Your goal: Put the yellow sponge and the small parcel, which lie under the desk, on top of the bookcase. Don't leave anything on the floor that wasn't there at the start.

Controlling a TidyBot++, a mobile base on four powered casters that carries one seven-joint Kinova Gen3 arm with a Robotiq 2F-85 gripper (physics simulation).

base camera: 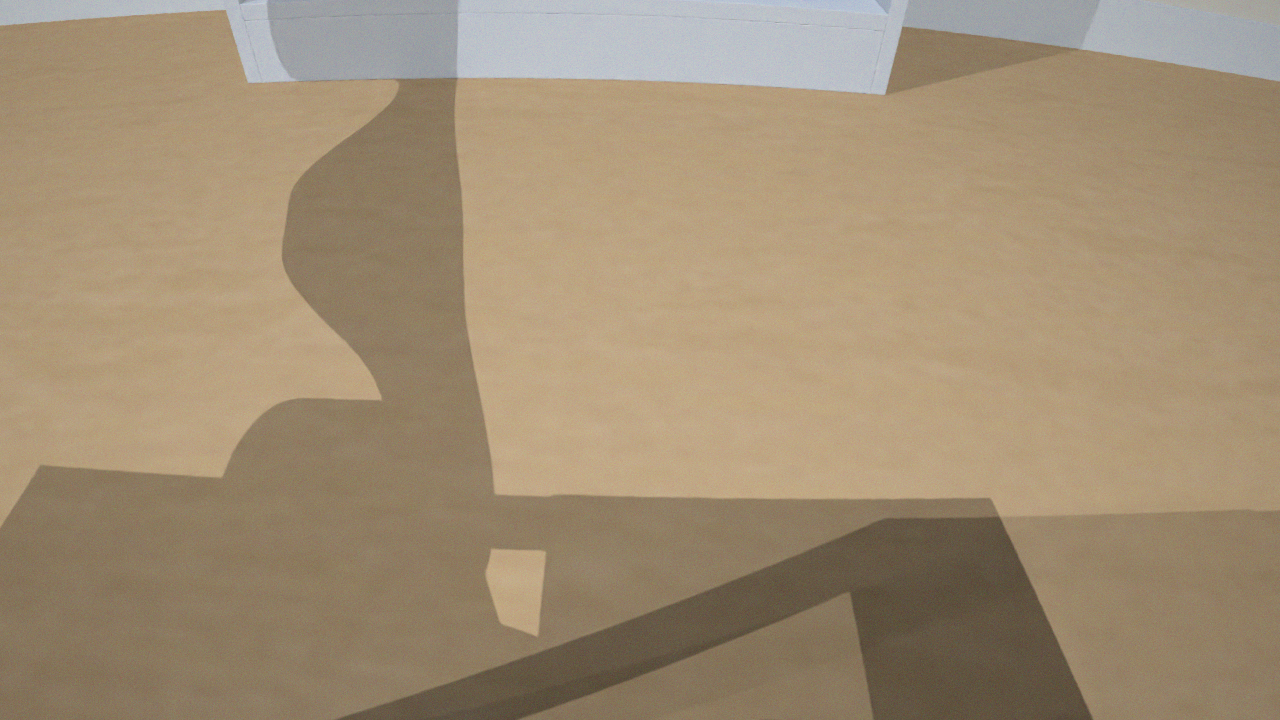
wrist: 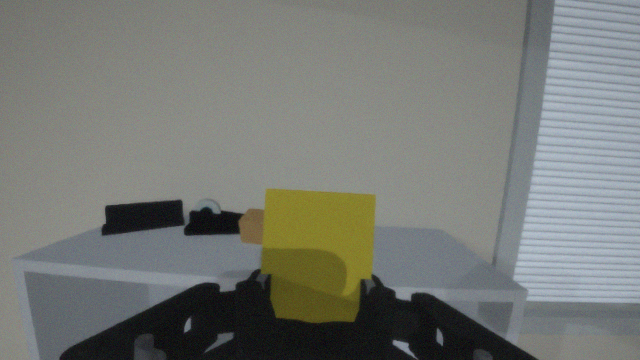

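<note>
The yellow sponge is held between the fingers of my gripper, which is shut on it, in the wrist view. The white bookcase stands beyond the gripper, its top lower than the sponge's upper edge in the view. An orange-brown box, probably the small parcel, stands on the bookcase top, partly hidden behind the sponge. The gripper does not show in the base camera view. The desk does not show in either view.
A black stand-like object and a black tape dispenser stand on the left part of the bookcase top. A window with blinds is at the right. The base camera shows wooden floor with shadows before the bookcase.
</note>
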